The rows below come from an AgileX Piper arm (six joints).
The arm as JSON. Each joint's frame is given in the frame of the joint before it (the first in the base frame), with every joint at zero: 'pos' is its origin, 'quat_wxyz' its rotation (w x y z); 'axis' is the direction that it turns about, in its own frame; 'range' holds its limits. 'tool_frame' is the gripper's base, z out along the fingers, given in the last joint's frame.
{
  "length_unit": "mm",
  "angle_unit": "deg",
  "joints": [
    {
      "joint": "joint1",
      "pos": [
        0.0,
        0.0,
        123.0
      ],
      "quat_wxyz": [
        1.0,
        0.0,
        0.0,
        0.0
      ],
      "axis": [
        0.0,
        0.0,
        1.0
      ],
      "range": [
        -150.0,
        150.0
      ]
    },
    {
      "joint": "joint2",
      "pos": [
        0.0,
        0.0,
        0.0
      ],
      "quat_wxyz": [
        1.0,
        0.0,
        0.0,
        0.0
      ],
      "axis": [
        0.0,
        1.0,
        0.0
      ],
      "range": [
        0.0,
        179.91
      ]
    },
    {
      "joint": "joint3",
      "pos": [
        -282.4,
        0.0,
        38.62
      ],
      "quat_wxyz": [
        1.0,
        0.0,
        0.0,
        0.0
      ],
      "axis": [
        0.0,
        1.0,
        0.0
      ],
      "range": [
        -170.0,
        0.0
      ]
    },
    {
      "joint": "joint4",
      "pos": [
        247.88,
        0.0,
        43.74
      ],
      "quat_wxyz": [
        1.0,
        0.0,
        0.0,
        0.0
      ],
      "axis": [
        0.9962,
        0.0,
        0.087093
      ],
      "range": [
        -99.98,
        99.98
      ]
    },
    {
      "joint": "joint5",
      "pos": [
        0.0,
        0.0,
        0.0
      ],
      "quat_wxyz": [
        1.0,
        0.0,
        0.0,
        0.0
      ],
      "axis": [
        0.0,
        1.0,
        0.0
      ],
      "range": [
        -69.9,
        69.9
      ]
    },
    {
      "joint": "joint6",
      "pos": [
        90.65,
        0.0,
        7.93
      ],
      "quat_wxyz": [
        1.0,
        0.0,
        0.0,
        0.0
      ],
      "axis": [
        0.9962,
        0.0,
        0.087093
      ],
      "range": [
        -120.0,
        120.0
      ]
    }
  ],
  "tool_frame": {
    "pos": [
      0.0,
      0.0,
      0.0
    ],
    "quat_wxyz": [
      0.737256,
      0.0,
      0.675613,
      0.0
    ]
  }
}
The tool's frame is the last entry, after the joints.
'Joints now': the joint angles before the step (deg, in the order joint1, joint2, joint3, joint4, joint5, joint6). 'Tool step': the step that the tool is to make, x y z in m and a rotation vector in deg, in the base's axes. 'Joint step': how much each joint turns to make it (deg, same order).
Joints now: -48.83, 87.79, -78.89, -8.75, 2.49, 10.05
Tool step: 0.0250, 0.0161, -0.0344, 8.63, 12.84, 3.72
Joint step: 4.98, 2.27, 0.00, -0.18, 12.92, -3.06
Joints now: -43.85, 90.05, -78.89, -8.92, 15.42, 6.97
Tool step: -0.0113, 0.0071, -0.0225, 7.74, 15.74, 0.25
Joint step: 0.22, -0.01, 0.02, -0.43, 16.59, -5.26
